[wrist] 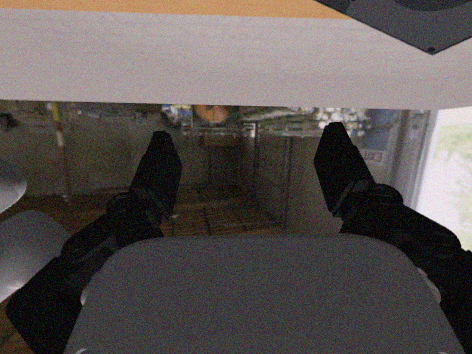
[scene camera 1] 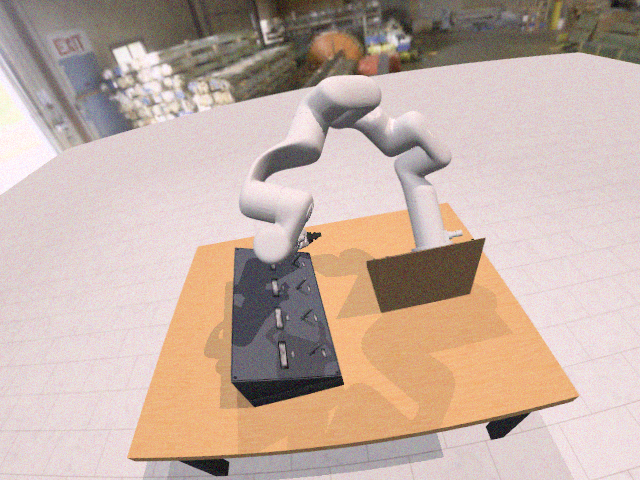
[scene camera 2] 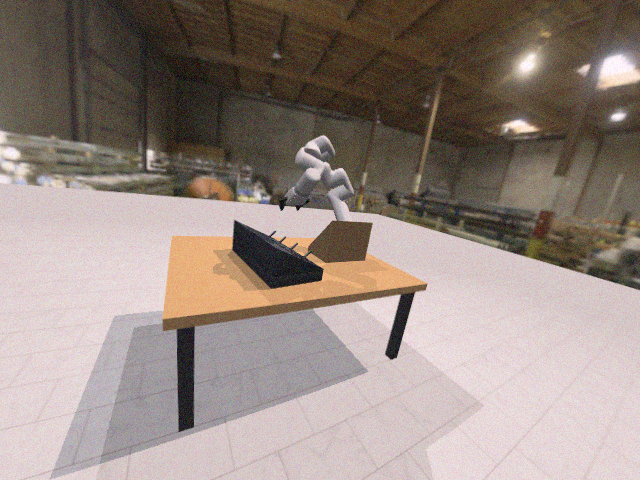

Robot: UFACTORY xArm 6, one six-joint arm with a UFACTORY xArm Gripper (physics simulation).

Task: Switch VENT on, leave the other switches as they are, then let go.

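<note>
The dark sloped switch panel (scene camera 1: 253, 356) (scene camera 2: 258, 258) (wrist: 431, 35) stands at the left of the table in scene view 1. Several thin lever switches rise from it, among them the nearest (scene camera 1: 317, 351) (scene camera 2: 308, 253), the one behind it (scene camera 1: 309, 316) (scene camera 2: 294, 246) and a farther one (scene camera 1: 303, 285) (scene camera 2: 282, 239). The label plates are too small to read, so I cannot tell which is VENT or how it is set. My gripper (scene camera 2: 290, 207) (wrist: 246, 145) is open and empty, high above the panel's far end and apart from the levers. The arm partly hides it in scene view 1.
A brown upright board (scene camera 1: 426, 276) (scene camera 2: 343, 241) stands on the wooden table (scene camera 1: 180, 413) (scene camera 2: 206, 302), right of the panel and in front of the arm's base. The arm (scene camera 1: 348, 98) (scene camera 2: 315, 155) arches over the table's back. In the wrist view, the panel's corner shows at the upper right.
</note>
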